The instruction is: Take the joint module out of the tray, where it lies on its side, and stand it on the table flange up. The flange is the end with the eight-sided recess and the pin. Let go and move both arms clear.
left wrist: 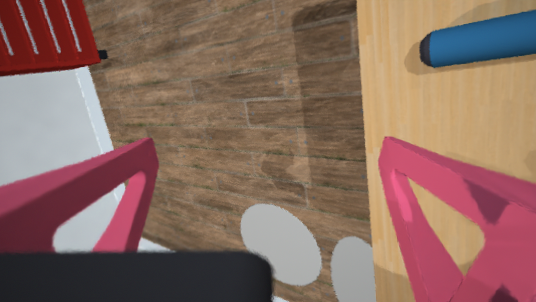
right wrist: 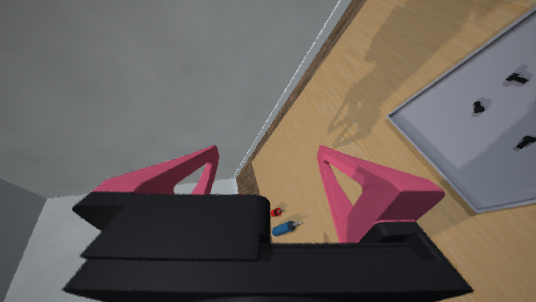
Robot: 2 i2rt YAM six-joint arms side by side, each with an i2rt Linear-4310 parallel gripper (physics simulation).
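Frame: origin at the left arm's base, x ahead, y right, z down, level; metres.
Seen in the pictures: left gripper, fingertip midpoint: (left wrist: 268, 150); right gripper, fingertip midpoint: (right wrist: 268, 151).
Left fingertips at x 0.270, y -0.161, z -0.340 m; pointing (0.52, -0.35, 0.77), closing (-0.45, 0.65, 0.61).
Note:
Pixels of each thing's middle, then the offset from my left fingertips to it. "pt": a spot on its surface instead. Level surfaces: height alone.
- grey tray at a spot on its surface: (right wrist: 450, 150) pt dx -0.222, dy +0.650, dz +0.336 m
- blue screwdriver at the middle of its body: (right wrist: 286, 227) dx -0.024, dy +0.106, dz +0.321 m
- wooden table at its surface level: dz +0.340 m
- small red screwdriver at the middle of its body: (right wrist: 277, 211) dx +0.060, dy +0.108, dz +0.323 m
The grey tray (right wrist: 450, 150) lies on the table at the right of the right wrist view, cut off by the frame edge. Three small dark parts, an upper one (right wrist: 516, 78), a middle one (right wrist: 478, 107) and a lower one (right wrist: 525, 142), show inside it. They are too small to tell whether one is the joint module, and no flange can be made out. My right gripper (right wrist: 268, 151) is open and empty, high above and to the side of the tray. My left gripper (left wrist: 268, 150) is open and empty by the table's edge; the tray does not show in the left wrist view.
A blue screwdriver (left wrist: 480, 42) (right wrist: 284, 229) lies on the wooden table (left wrist: 395, 100) (right wrist: 295, 150) near its edge, beside a small red screwdriver (right wrist: 276, 212). A red slatted object (left wrist: 45, 30) stands beyond the brown floor (left wrist: 225, 100). Arm shadows fall on the table near the tray.

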